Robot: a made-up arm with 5 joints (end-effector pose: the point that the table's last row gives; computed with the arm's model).
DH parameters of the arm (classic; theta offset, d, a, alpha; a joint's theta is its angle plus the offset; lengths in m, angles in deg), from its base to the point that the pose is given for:
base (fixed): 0 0.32 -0.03 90
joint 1: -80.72 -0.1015 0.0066 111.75
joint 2: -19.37 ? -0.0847 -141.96
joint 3: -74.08 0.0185 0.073 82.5
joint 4: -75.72 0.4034 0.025 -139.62
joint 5: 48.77 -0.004 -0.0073 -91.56
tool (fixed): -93.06 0.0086 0 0
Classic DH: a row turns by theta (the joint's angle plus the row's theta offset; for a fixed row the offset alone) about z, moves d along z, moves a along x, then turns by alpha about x.
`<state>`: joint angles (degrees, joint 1 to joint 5).
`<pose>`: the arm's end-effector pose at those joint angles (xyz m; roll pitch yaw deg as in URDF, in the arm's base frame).
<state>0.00 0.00 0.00 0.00 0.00</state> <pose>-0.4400 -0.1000 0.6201 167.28 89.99 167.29</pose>
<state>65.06 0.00 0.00 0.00 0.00</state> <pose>-0.4750 -0.1000 0.0748 0.00 24.95 0.00</pose>
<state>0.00 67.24 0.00 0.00 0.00</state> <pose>-0.2550 0.3977 0.7193 -106.33 23.62 -117.71</pose>
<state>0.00 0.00 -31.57 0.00 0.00</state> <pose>-0.2762 -0.0108 0.7439 -148.83 58.65 -144.99</pose>
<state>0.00 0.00 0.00 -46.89 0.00</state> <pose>-0.4304 -0.0993 0.6258 160.36 59.26 124.51</pose>
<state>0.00 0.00 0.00 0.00 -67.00</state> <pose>-0.4385 -0.0876 0.6207 -6.29 86.21 60.61</pose>
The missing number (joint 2, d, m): 0.1896
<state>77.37 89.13 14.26 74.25 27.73</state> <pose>-0.4180 0.4706 0.1612 -50.14 -24.37 -74.45</pose>
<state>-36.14 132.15 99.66 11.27 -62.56</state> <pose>-0.1890 0.2058 0.7584 166.54 47.51 -67.20</pose>
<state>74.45 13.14 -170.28 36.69 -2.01</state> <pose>0.2095 0.2683 0.3728 -155.31 -15.63 -149.90</pose>
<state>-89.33 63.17 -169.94 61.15 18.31</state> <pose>-0.3172 0.0447 0.2689 21.72 9.36 2.09</pose>
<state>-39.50 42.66 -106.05 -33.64 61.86</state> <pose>0.1706 0.3685 0.2263 20.85 -74.43 133.35</pose>
